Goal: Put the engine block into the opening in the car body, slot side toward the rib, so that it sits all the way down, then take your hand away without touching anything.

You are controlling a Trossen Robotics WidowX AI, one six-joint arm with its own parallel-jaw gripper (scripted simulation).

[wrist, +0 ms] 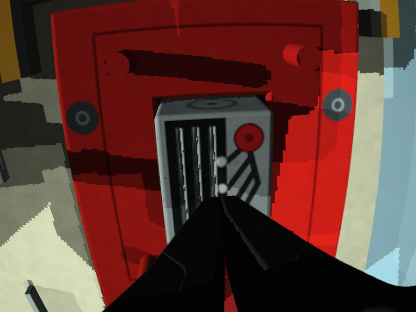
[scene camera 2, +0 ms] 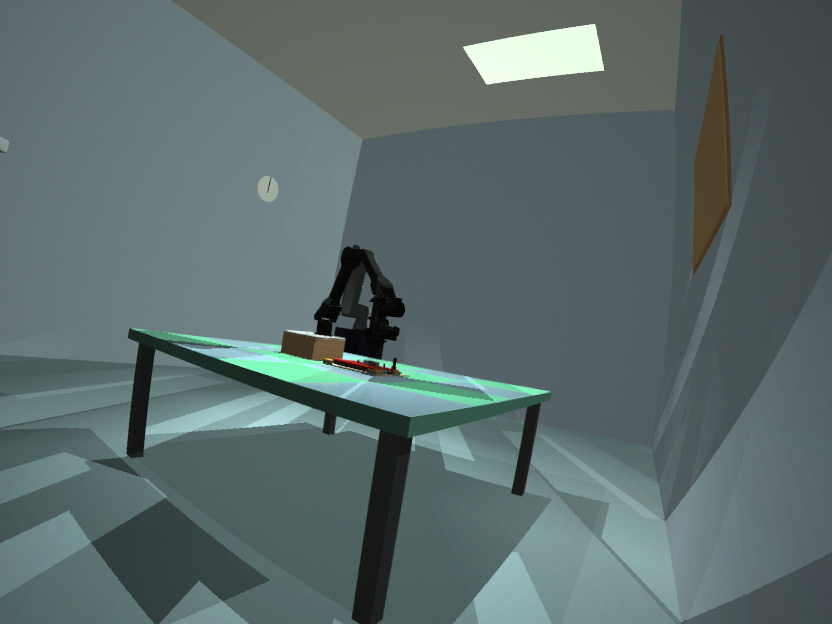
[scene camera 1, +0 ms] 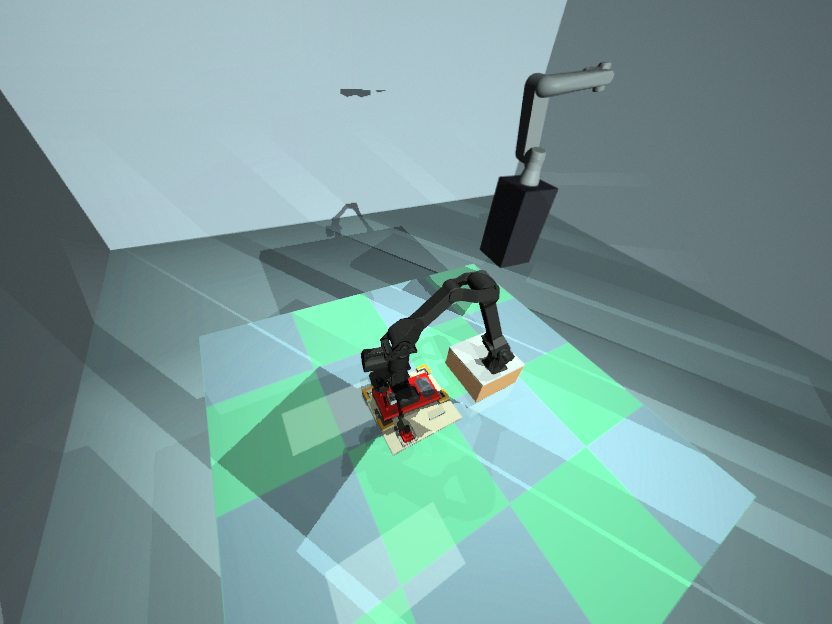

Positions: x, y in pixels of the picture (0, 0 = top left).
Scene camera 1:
my gripper: 396, 393
beige board: 424, 421
